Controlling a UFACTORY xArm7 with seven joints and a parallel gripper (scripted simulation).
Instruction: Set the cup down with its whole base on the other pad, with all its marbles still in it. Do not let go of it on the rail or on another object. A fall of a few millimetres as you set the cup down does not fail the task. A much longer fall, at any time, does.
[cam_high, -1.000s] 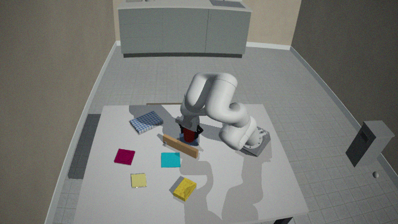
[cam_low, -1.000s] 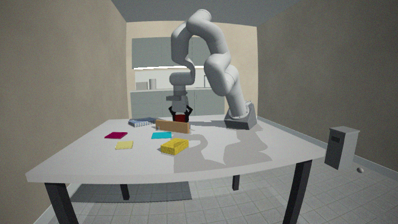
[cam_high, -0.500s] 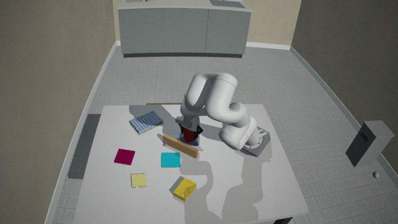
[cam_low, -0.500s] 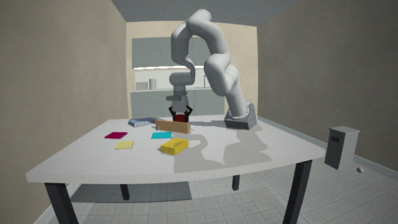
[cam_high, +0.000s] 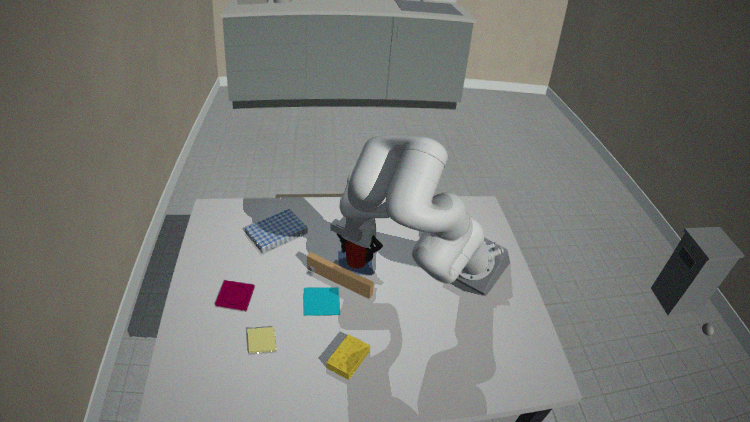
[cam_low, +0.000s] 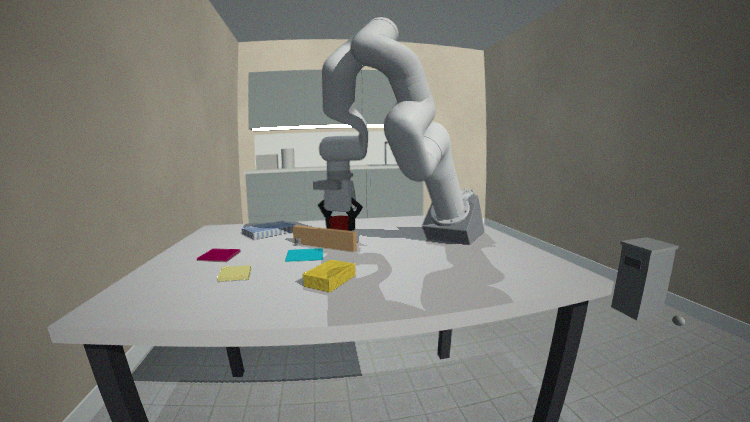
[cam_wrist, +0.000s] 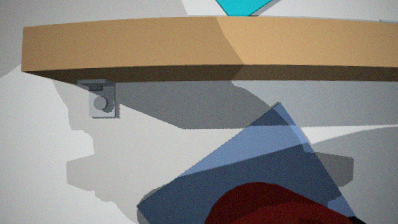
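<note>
My hand is 20 mm above the red cup. Also, from my hand: green marble 30 mm below; then blue marble 20 mm behind, 30 mm below; then wooden rail 60 mm ahead, 80 mm to the left, 30 mm below.
</note>
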